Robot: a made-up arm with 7 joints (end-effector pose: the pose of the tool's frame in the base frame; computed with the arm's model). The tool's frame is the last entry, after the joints.
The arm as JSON. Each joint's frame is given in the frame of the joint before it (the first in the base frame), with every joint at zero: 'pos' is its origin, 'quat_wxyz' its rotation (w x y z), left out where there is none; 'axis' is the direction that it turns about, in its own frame. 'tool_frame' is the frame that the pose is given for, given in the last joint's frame.
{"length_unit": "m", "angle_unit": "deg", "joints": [
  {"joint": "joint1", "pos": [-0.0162, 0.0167, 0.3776], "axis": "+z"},
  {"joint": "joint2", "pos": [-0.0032, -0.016, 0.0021], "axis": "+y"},
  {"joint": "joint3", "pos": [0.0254, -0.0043, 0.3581], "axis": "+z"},
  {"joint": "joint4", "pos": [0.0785, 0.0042, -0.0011], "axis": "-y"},
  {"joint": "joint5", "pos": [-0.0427, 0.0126, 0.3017], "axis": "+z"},
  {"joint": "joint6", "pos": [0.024, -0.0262, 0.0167], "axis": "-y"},
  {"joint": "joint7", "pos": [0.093, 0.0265, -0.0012], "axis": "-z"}
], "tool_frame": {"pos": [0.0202, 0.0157, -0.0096], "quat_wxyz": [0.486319, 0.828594, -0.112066, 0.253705]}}
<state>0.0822 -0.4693 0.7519 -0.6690 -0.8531 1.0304 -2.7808</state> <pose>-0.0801 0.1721 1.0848 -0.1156 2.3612 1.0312</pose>
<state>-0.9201 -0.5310 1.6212 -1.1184 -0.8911 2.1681 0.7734</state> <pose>0.1015 0.5335 0.8788 0.7374 -0.7060 2.2022</pose>
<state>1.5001 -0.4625 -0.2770 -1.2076 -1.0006 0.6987 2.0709</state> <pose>0.2117 0.1436 1.0064 0.9845 -1.8577 0.1599</pose>
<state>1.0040 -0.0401 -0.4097 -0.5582 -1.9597 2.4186 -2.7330</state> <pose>0.1762 0.1669 1.0834 -0.3923 1.6333 -0.3421</pose>
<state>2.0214 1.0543 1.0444 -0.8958 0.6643 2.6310 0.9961</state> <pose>-0.5306 0.5318 0.5238 2.3399 1.1862 -0.7595</pose>
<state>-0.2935 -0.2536 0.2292 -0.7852 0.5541 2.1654 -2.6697</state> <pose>0.1471 0.0316 1.0995 -0.6317 1.3238 1.8957</pose>
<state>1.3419 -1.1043 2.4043 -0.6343 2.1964 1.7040 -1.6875</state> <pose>-0.3084 -0.6595 0.5415 0.5388 -1.1989 1.4474</pose>
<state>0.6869 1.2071 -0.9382 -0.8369 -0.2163 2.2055 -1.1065</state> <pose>0.6994 0.2633 0.3727 0.7806 1.4459 1.0533</pose>
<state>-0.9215 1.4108 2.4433 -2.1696 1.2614 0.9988 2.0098</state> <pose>0.1589 0.0629 0.7366 1.6010 1.5241 -0.6637</pose>
